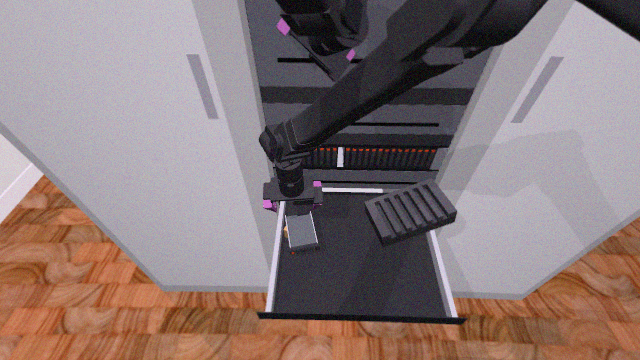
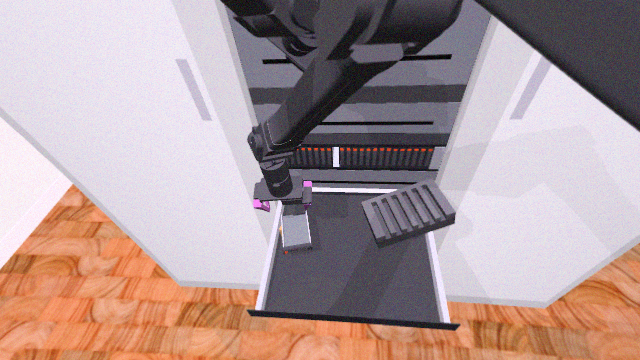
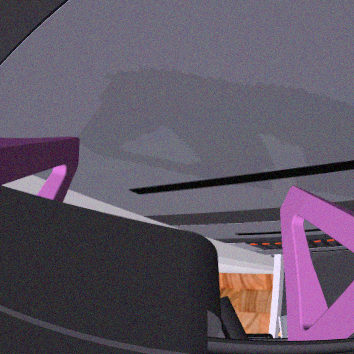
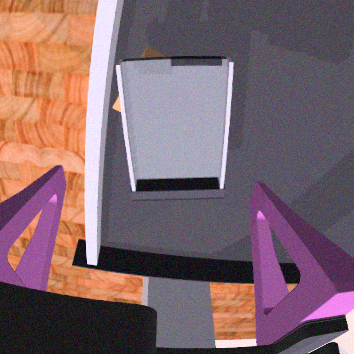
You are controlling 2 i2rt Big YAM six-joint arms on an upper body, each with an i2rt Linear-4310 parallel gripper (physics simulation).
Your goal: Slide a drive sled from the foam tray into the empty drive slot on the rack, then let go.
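Places are measured from the left arm's base along level axes (x right, y up, z back), in millimetres.
Where they show: left gripper, fingertip midpoint: point(image 1: 305, 46) point(image 3: 185, 174); right gripper, fingertip midpoint: point(image 1: 295, 209) point(image 2: 287, 208) point(image 4: 158, 182).
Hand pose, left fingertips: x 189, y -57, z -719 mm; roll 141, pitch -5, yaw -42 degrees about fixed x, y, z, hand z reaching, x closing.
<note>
Things, the pixels of their top centre, and the offset from my left fingertips.
- grey drive sled at its top centre: point(image 4: 176, 141) point(image 1: 301, 230) point(image 2: 295, 230) dx -18, dy -433, dz +160 mm
- tan block at its top centre: point(image 4: 167, 106) point(image 1: 298, 227) dx -28, dy -449, dz +141 mm
A grey drive sled point(image 1: 302, 231) point(image 2: 296, 229) point(image 4: 177, 120) with pale side rails lies in the open drawer near its left wall. My right gripper point(image 1: 293, 206) point(image 2: 285, 204) point(image 4: 158, 182) is open above the sled's rear end, with its fingers apart from it. The dark foam tray point(image 1: 420, 228) point(image 2: 415, 230) with several long slots sits tilted across the drawer's right side. A pale upright gap point(image 1: 340, 157) point(image 2: 336, 157) breaks the row of orange-tipped drives point(image 1: 390, 159) point(image 2: 385, 157) on the rack. My left gripper point(image 1: 317, 41) point(image 3: 185, 174) is open and empty, high before the upper rack.
A tan block point(image 1: 286, 231) point(image 4: 117, 102) shows partly from behind the sled's left side. The drawer point(image 1: 360, 319) point(image 2: 350, 320) point(image 4: 95, 150) stands pulled out over the wood floor. Pale cabinet panels point(image 1: 125, 150) point(image 2: 115, 150) flank the rack. My right arm crosses in front of the rack.
</note>
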